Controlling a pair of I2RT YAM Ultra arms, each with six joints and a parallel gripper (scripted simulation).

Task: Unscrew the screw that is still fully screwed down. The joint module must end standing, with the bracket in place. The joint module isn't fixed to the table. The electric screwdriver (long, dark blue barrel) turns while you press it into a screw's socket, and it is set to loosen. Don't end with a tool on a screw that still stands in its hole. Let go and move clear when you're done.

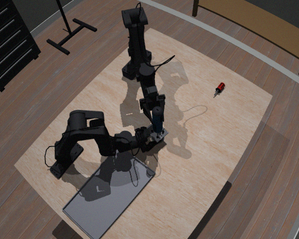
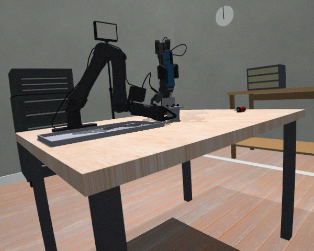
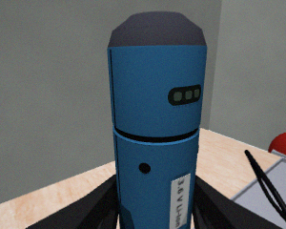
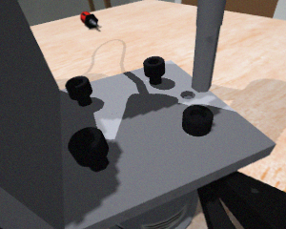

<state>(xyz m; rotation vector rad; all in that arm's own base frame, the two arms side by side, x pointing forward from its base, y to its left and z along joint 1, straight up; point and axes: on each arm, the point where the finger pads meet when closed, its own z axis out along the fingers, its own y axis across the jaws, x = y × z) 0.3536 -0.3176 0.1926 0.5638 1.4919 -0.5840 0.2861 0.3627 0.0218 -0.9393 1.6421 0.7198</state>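
My right gripper is now 50 mm below the grey bracket. From my right hand the other things lie so: shallow grey tray 50 mm behind, 350 mm to the right, 20 mm below; then small red-handled screwdriver 150 mm ahead, 410 mm to the left, 10 mm below.
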